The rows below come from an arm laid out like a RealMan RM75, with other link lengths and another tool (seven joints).
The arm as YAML. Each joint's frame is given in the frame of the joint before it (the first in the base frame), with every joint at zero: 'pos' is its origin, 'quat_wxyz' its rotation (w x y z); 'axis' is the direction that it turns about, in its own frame. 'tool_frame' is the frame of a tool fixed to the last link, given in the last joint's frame.
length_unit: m
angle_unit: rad
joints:
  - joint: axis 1
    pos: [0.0, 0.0, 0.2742]
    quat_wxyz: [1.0, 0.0, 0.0, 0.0]
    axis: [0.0, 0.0, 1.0]
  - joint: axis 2
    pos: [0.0, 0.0, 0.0]
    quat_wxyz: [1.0, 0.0, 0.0, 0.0]
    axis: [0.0, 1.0, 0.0]
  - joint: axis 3
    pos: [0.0, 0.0, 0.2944]
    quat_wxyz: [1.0, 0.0, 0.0, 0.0]
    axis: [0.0, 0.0, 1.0]
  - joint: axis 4
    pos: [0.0, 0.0, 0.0]
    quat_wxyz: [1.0, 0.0, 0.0, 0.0]
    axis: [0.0, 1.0, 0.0]
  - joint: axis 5
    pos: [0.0, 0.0, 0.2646]
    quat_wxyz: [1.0, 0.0, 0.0, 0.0]
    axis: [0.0, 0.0, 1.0]
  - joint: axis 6
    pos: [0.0, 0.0, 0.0]
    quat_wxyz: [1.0, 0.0, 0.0, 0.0]
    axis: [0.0, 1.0, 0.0]
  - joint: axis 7
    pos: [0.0, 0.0, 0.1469]
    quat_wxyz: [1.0, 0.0, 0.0, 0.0]
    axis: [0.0, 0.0, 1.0]
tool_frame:
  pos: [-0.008, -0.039, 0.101]
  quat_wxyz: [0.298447, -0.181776, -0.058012, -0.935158]
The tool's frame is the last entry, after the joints.
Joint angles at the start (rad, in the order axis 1, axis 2, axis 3, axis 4, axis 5, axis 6, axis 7):
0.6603, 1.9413, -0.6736, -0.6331, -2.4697, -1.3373, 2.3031
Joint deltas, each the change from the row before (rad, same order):
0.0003, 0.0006, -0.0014, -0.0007, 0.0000, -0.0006, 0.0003
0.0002, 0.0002, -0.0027, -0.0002, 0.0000, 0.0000, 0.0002
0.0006, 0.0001, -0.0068, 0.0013, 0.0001, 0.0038, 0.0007
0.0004, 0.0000, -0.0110, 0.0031, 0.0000, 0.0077, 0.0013
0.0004, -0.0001, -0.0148, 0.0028, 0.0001, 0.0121, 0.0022
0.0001, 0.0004, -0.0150, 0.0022, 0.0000, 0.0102, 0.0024
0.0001, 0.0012, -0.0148, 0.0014, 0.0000, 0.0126, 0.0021
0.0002, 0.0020, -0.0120, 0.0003, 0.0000, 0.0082, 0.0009
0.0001, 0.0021, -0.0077, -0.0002, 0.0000, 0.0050, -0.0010
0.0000, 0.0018, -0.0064, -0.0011, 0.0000, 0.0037, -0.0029
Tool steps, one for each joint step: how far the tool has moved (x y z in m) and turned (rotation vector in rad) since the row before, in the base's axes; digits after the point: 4 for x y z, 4 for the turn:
-0.0004, 0.0000, -0.0004, -0.0014, -0.0003, 0.0010
-0.0002, -0.0001, -0.0004, -0.0019, -0.0014, 0.0011
0.0001, 0.0002, -0.0009, -0.0025, -0.0048, 0.0015
0.0009, 0.0001, -0.0014, -0.0032, -0.0082, 0.0011
0.0013, 0.0008, -0.0012, -0.0017, -0.0124, 0.0018
0.0011, 0.0003, -0.0015, -0.0034, -0.0115, 0.0019
0.0010, 0.0009, -0.0015, -0.0011, -0.0123, 0.0027
0.0002, 0.0004, -0.0018, -0.0029, -0.0088, 0.0037
-0.0002, 0.0002, -0.0016, -0.0026, -0.0055, 0.0041
-0.0003, 0.0003, -0.0011, -0.0024, -0.0054, 0.0059

